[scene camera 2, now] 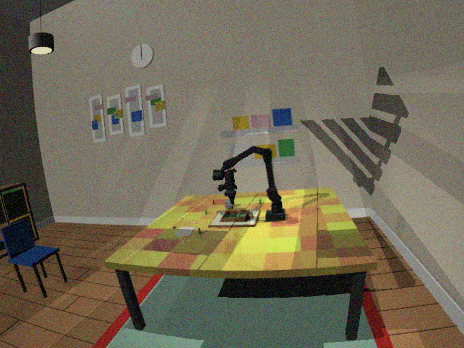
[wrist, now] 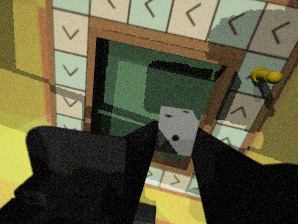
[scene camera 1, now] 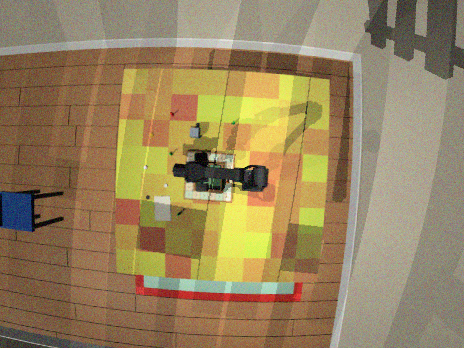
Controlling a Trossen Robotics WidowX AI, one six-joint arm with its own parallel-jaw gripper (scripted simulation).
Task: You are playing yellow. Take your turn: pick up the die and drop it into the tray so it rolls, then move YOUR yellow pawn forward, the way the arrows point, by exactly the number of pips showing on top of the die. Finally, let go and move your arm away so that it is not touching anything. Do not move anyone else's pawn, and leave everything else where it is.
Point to a white die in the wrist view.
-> At 177,128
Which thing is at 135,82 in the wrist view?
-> A green tray.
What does the gripper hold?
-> A white die.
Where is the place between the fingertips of the gripper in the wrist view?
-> At 174,129
